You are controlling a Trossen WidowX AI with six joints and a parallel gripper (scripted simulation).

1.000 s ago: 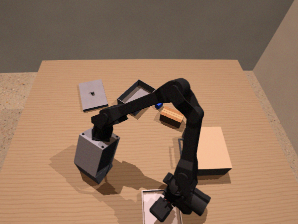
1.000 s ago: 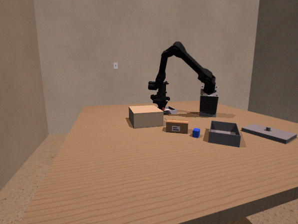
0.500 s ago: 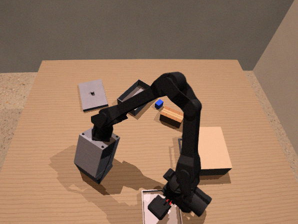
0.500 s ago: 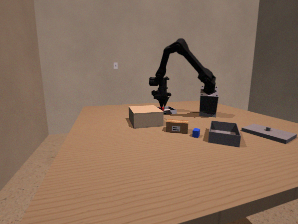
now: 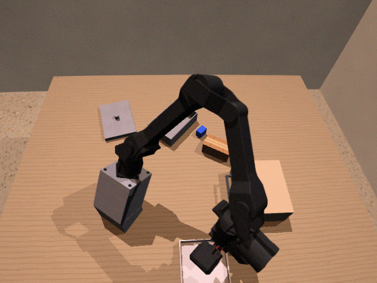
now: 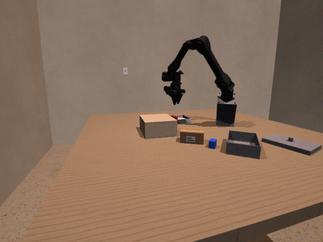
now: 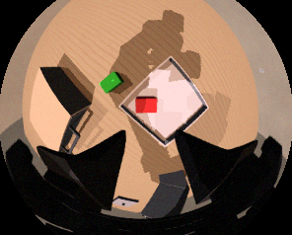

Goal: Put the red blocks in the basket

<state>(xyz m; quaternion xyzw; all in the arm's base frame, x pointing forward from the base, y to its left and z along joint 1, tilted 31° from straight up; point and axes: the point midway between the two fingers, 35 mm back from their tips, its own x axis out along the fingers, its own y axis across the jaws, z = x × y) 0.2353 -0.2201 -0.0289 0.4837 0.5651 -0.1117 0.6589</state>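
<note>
Now: hand 32 cm past the knobbed lid, 56 cm to the right of it and 14 cm above it. The rest, counted from my hand: tan drawer cabinet (20 cm ahead, 18 cm to the left, 12 cm below); drawer (17 cm ahead, 18 cm to the left, 12 cm below); white tray (3 cm behind, 3 cm to the right, 15 cm below).
</note>
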